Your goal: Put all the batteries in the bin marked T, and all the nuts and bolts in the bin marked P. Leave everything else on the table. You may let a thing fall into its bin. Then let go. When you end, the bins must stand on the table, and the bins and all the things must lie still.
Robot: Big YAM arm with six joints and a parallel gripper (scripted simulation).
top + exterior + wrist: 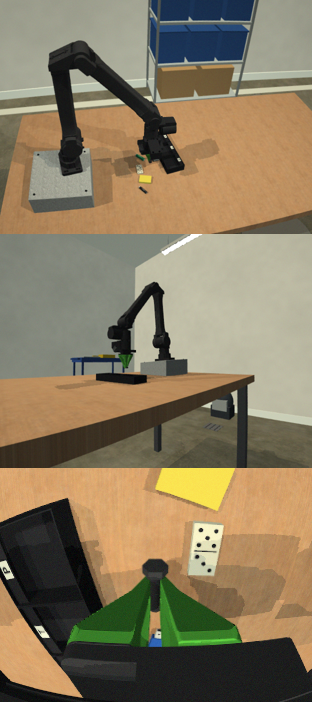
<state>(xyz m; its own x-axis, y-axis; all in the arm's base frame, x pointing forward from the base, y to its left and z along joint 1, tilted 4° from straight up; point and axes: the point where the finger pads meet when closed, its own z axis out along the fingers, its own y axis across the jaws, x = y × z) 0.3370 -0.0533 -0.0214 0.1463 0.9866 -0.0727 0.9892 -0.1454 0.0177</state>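
The dark bolt is 1 cm to the right of my hand. The rest, counted from my hand: yellow block 6 cm to the right, 6 cm below, 4 cm behind; white domino 6 cm below, 4 cm behind, 1 cm to the left; green battery 7 cm to the left, 6 cm below, 2 cm behind.
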